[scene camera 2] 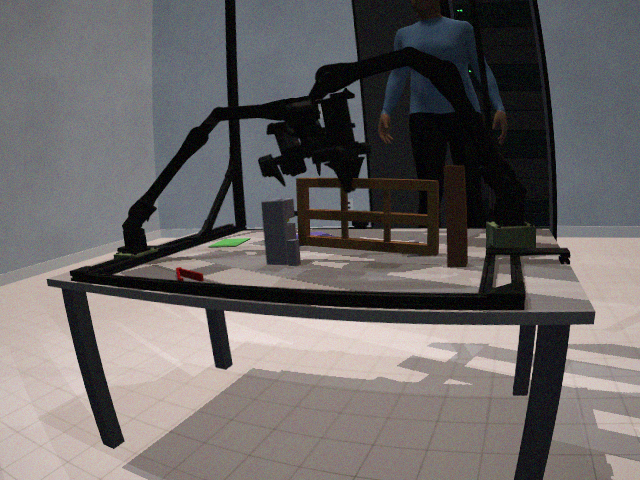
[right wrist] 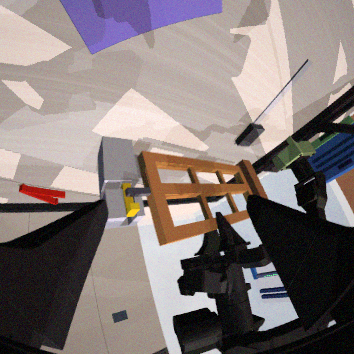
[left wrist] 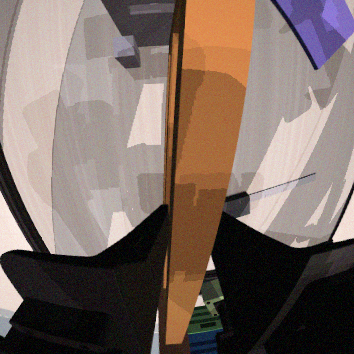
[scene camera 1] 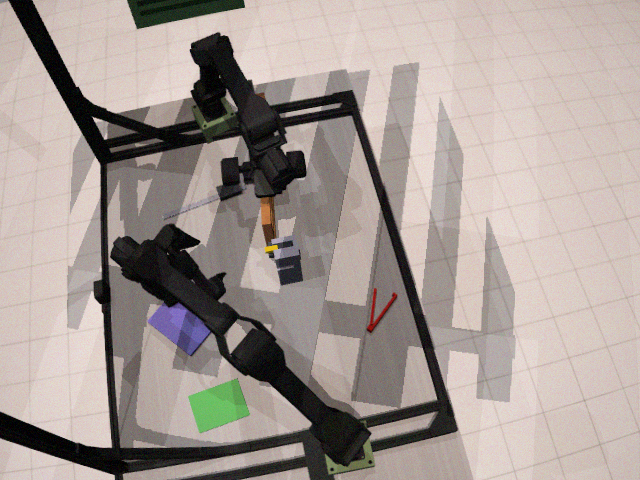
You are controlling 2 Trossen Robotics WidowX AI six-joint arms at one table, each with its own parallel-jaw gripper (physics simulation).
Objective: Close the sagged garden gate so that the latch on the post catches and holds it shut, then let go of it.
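Observation:
The brown gate stands upright, its free end close beside the grey latch post. In the right wrist view the gate's dark tongue reaches to the yellow latch on the post. Whether it is caught I cannot tell. My left gripper is shut on the gate's top rail. My right gripper is open and empty, apart from the gate and post, at their left in scene camera 1.
A brown hinge post stands at the gate's other end. A purple sheet and a green sheet lie at the lower left, a red V-shaped piece at the right. A thin rod with a dark block lies near the gate.

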